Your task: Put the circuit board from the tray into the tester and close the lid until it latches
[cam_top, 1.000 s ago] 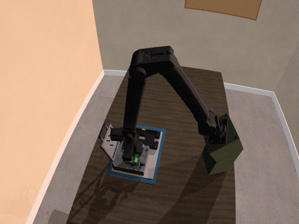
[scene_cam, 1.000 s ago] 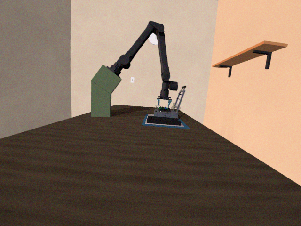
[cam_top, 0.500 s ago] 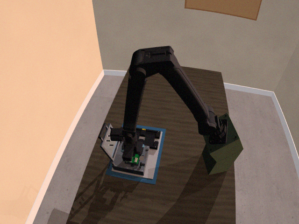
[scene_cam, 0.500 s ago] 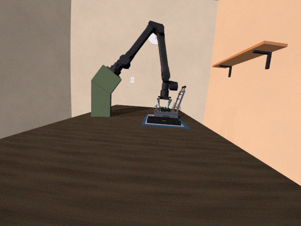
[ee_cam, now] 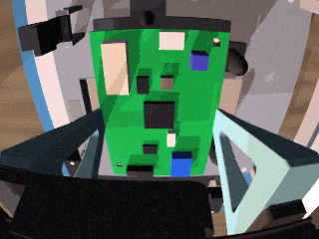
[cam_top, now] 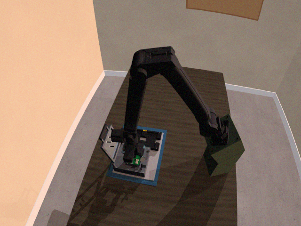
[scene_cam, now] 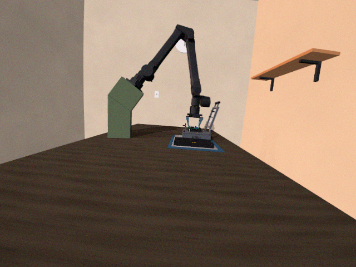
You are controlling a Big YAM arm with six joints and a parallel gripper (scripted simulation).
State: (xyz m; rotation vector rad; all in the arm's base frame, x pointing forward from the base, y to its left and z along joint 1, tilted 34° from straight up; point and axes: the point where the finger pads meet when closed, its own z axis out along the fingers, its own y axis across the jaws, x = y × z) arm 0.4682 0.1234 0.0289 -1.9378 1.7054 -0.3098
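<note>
My gripper is now right at the green circuit board. The rest, counted from my hand: black latch hook: 70 mm behind, 40 mm to the left; tester lid: 120 mm ahead, 30 mm to the left, 90 mm above.
</note>
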